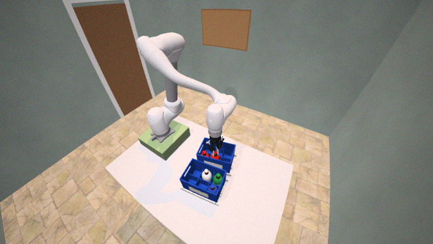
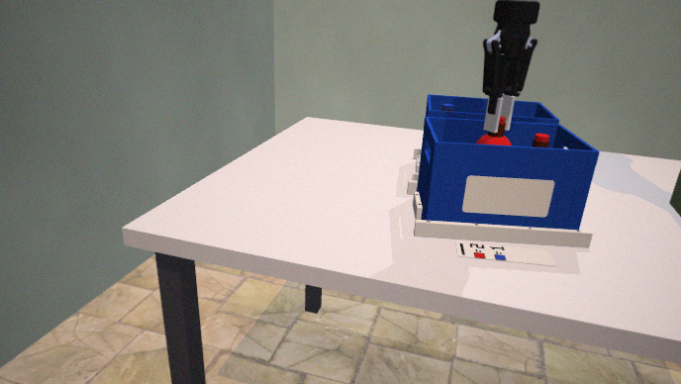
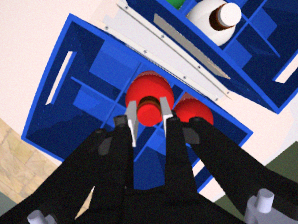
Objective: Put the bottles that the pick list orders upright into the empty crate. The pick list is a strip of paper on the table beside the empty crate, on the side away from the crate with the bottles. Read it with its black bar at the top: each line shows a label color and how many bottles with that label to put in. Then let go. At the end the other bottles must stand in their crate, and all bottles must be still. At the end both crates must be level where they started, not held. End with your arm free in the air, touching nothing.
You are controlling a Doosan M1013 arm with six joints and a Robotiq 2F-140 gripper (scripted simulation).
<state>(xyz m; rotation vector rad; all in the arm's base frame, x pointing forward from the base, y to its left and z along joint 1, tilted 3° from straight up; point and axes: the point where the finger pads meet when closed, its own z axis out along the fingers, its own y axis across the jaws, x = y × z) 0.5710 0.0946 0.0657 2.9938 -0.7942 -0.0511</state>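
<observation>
The red bottle lies 80 mm below my hand. Also, from my hand: white bottle: 30 mm ahead, 150 mm to the right, 110 mm below; then pick list: 60 mm behind, 180 mm to the left, 200 mm below; then green-label bottle: 120 mm ahead, 120 mm to the right, 110 mm below.
</observation>
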